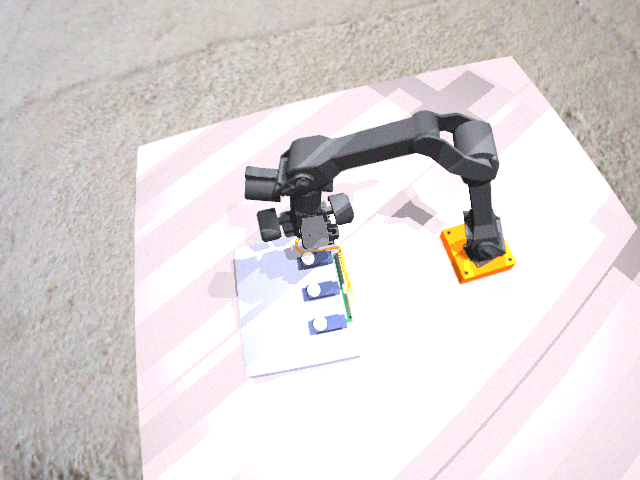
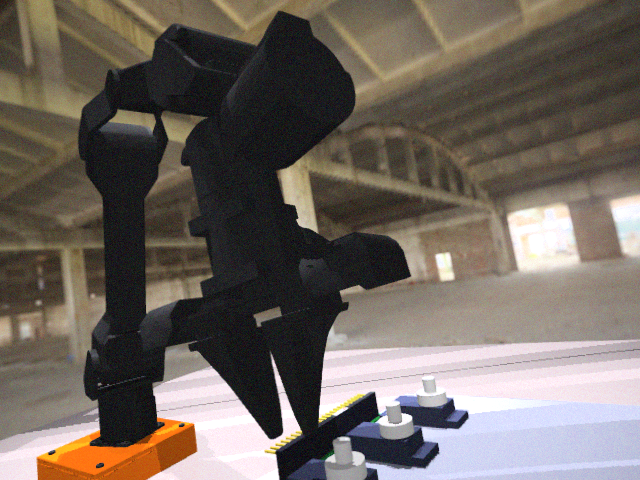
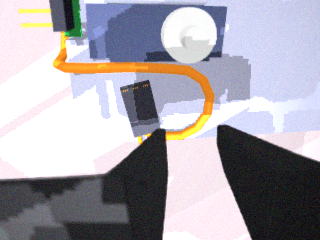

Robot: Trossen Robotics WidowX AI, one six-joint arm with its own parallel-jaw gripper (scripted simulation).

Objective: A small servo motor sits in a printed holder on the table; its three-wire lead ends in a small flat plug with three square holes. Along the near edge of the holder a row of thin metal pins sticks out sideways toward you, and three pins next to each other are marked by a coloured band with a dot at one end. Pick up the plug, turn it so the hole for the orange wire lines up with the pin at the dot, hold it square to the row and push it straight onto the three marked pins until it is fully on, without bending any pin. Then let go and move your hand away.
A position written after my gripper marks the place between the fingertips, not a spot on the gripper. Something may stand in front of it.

I see my gripper [image 2: 293, 435] and a pale holder plate [image 2: 500, 431].
My gripper also shows in image 1 [image 1: 305, 235] and in image 3 [image 3: 191, 135]. The pale holder plate is seen too in image 1 [image 1: 274, 318] and in image 3 [image 3: 259, 82].
